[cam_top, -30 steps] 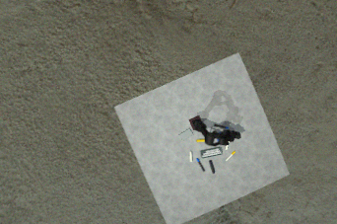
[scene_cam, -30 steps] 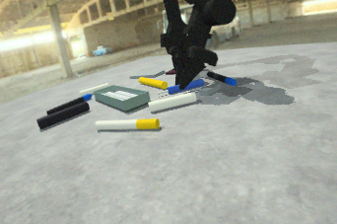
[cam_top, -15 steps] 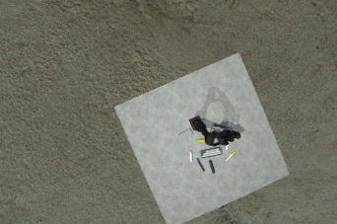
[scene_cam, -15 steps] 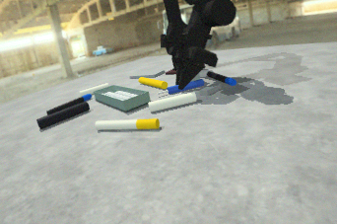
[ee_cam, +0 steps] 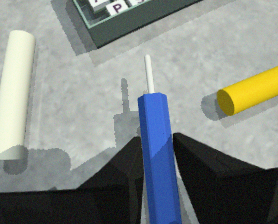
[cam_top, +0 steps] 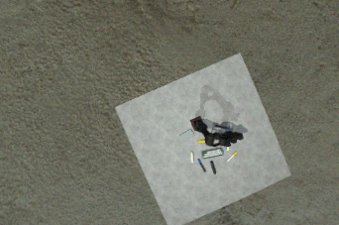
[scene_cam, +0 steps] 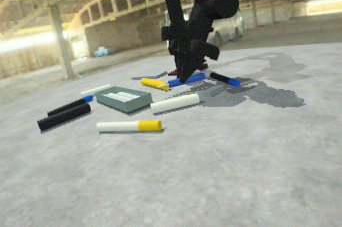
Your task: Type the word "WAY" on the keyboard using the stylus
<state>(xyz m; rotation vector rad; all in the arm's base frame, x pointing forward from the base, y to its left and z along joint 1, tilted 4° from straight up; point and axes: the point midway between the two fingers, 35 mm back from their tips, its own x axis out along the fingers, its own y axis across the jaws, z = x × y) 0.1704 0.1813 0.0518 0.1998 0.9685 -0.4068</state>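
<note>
My gripper tip is now 4 cm short of the stylus tip and 2 cm to the left of it. The rest, counted from my gripper tip: grey block: 8 cm behind, 4 cm to the right, 1 cm below; blue stylus: 1 cm ahead, 1 cm to the right; yellow cylinder: 1 cm behind, 13 cm to the right, 2 cm below.
</note>
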